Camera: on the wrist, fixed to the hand. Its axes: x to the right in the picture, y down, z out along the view.
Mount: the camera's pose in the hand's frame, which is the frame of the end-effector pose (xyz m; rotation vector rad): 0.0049 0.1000 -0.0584 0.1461 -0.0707 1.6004
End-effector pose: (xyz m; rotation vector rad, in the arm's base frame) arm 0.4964 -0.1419 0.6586 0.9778 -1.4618 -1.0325
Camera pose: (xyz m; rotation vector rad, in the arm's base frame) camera 0.5490 -0.1229 0.7601 -0.3067 -1.7456 0.2365
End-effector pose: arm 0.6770 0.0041 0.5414 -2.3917 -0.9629 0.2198
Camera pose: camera 0.7597 -0.0770 0.5361 -2.4122 1.0908 0.8606
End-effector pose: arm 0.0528 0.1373 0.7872 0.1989 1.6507 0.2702
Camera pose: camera -0.0088 0.2309 0.8167 1.6049 1.0931 1.2930
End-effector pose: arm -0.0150 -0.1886 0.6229 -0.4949 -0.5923 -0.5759
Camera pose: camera 0.0728 -0.1509 0.5573 -0.6814 -0.1558 0.9993
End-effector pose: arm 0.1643 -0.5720 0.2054 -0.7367 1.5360 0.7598
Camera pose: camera 0.0490 -0.5610 0.2105 0.8387 1.9042 1.7161
